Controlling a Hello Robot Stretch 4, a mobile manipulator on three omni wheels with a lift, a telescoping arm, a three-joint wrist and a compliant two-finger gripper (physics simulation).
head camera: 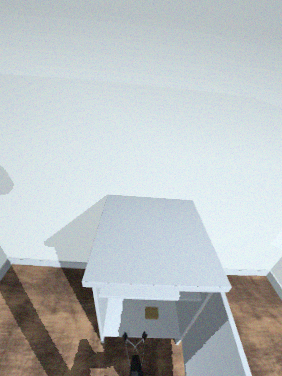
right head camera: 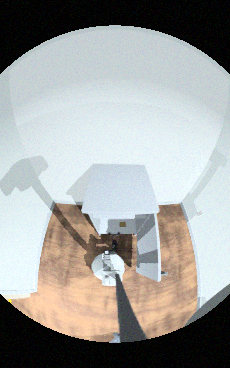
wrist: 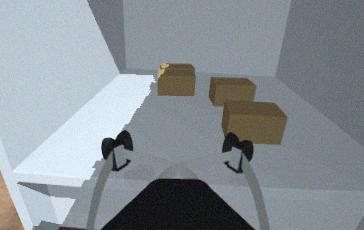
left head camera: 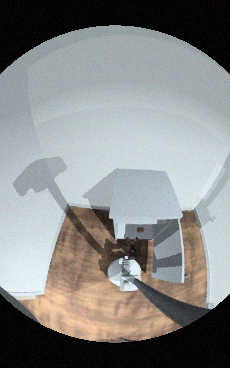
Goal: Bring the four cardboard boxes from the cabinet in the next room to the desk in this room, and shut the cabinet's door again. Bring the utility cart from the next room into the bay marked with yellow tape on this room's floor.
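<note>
The white cabinet [head camera: 150, 240] [left head camera: 145, 195] [right head camera: 120, 190] stands against the wall. Its door [head camera: 215, 345] [left head camera: 167, 250] [right head camera: 150, 245] is swung open on the right. In the wrist view, a near brown box [wrist: 255, 122] sits right of centre on the shelf, with a second box [wrist: 232, 91] behind it. Further left, a third box [wrist: 176, 84] partly hides a fourth box [wrist: 185, 66]. One box [head camera: 151, 313] [left head camera: 140, 230] [right head camera: 122, 224] shows from the head. My gripper [wrist: 177, 144] [head camera: 135, 336] is open and empty at the cabinet's front, left of the near box. Desk and cart do not show.
The cabinet's side walls flank the shelf [wrist: 170, 130]. My round base [right head camera: 99, 267] stands on the wood floor before the cabinet, with the open door to its right. Room walls rise on both sides. A small yellow patch [right head camera: 10, 301] shows at the lower left.
</note>
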